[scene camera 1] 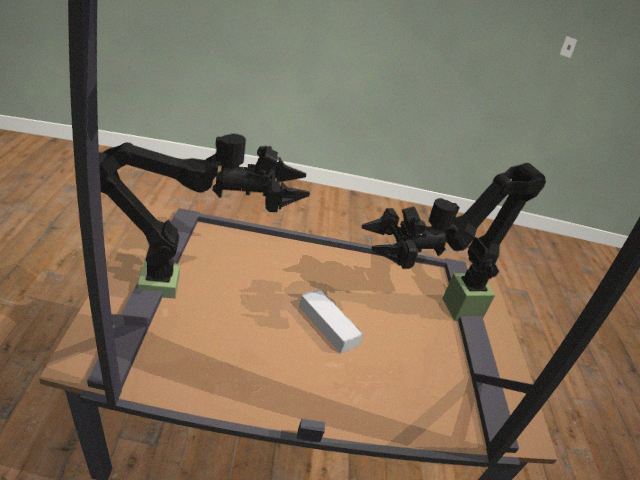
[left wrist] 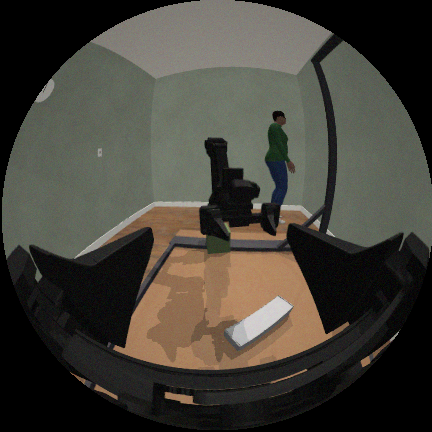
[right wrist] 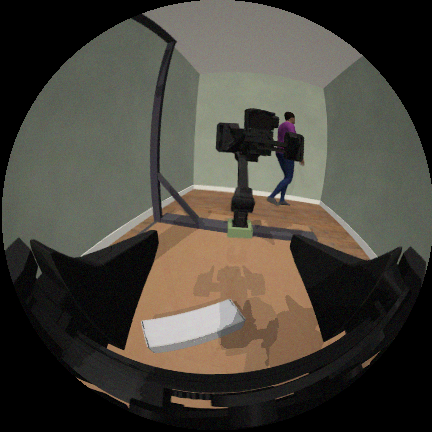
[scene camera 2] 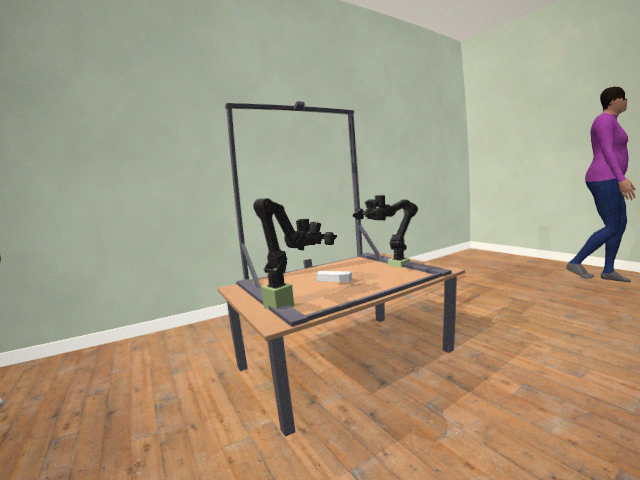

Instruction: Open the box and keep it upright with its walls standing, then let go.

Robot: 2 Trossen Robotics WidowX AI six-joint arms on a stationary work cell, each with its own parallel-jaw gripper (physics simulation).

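Frame: origin at the left arm's base, x ahead, y left, z up, level; centimetres.
Where they show: left gripper, between the fingertips: (scene camera 1: 307, 184) (left wrist: 221, 232) (right wrist: 273, 135) (scene camera 2: 358, 215); right gripper, between the fingertips: (scene camera 1: 366, 236) (left wrist: 252, 235) (right wrist: 227, 240); left arm's base, origin of its link: (scene camera 1: 159, 273) (right wrist: 239, 223) (scene camera 2: 399, 259); right arm's base, origin of its link: (scene camera 1: 474, 284) (scene camera 2: 276, 285).
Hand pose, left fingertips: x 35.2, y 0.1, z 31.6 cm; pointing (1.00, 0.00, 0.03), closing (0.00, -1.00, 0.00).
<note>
Each offset is from my left fingertips to the top centre of the thing. "*": to the spot under its first point.
A long, low white-grey box @(dx +10.9, dy -11.2, dz -31.0 cm) (scene camera 1: 330, 321) (scene camera 2: 333, 276) (left wrist: 260, 322) (right wrist: 192, 327) lies flat near the middle of the table. Its top looks closed, with no flap or wall standing up from it. My left gripper (scene camera 1: 307, 184) (scene camera 2: 356, 213) is open and empty, high above the table and well apart from the box, toward the upper left in scene camera 1. My right gripper (scene camera 1: 368, 238) (scene camera 2: 334, 238) (right wrist: 227, 240) is open and empty, above the table and up and to the right of the box in scene camera 1. Neither gripper touches the box.
The wooden table (scene camera 1: 222, 351) (scene camera 2: 248, 320) has a dark frame (scene camera 1: 289, 237) around its work area. Dark upright posts (scene camera 1: 85, 170) (scene camera 2: 235, 180) rise from it. Green blocks @(dx -35.2, dy -0.1, dz -31.6 cm) (scene camera 1: 170, 289) @(* dx +51.1, dy -6.8, dz -28.0 cm) (scene camera 1: 467, 302) carry the arms. A person (scene camera 2: 610, 155) stands beyond the table.
</note>
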